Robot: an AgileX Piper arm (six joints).
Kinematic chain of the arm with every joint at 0, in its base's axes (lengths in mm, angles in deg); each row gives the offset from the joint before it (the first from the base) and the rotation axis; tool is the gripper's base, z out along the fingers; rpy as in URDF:
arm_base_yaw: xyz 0 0 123 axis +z
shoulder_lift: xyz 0 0 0 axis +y
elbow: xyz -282.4 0 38.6 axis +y
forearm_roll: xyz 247.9 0 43.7 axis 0.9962 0 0.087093
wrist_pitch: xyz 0 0 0 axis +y
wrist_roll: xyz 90.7 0 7.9 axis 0.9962 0 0.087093
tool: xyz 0 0 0 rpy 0 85.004 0
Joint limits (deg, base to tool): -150..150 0..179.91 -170..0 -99.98..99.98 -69.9..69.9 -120..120
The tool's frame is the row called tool.
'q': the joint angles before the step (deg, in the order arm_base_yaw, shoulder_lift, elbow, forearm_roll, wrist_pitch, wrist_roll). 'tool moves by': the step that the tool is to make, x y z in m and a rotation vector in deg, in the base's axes. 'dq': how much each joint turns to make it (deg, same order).
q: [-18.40 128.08 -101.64 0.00 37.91 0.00]
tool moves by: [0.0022 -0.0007 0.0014 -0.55 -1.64 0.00]
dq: [0.00 -0.01 0.02 -0.01 -1.74 0.01]
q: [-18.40 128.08 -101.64 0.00 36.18 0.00]
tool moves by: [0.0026 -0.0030 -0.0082 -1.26 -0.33 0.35]
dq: [-0.11 1.14 -0.02 -1.18 -1.83 0.00]
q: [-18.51 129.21 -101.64 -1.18 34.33 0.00]
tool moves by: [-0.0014 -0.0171 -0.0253 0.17 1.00 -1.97]
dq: [-1.86 3.10 0.00 -0.45 -2.10 0.40]
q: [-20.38 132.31 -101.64 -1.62 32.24 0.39]
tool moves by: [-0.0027 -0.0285 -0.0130 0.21 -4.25 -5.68]
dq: [-3.11 2.08 -0.04 -0.24 -5.85 3.42]
